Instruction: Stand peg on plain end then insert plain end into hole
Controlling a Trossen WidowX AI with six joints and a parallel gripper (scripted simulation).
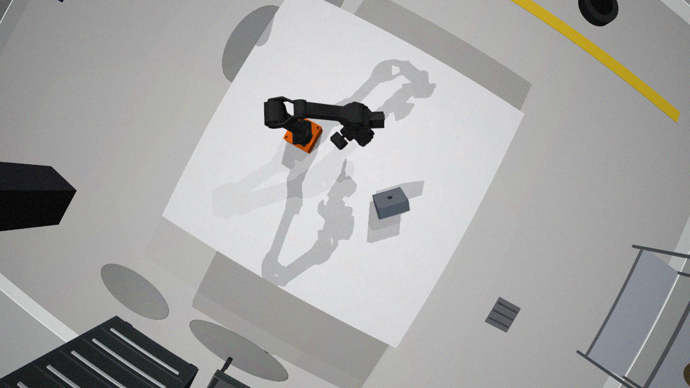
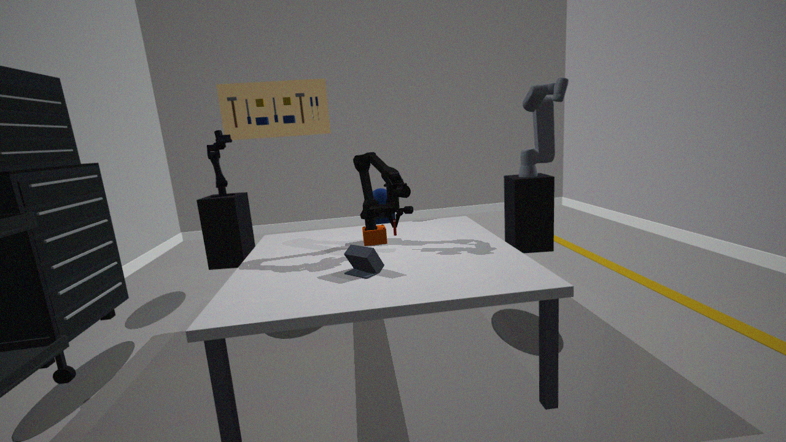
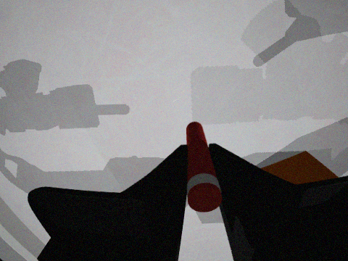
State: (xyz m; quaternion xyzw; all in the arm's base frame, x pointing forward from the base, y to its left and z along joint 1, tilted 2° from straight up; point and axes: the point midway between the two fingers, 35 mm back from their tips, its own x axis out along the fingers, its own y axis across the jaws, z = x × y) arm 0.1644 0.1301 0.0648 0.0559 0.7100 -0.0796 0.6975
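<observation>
Now: gripper tip 300 mm short of the panel, 130 mm to the left of it and 60 mm above it. The rest, counted from my gripper tip: red peg: 20 mm above.
</observation>
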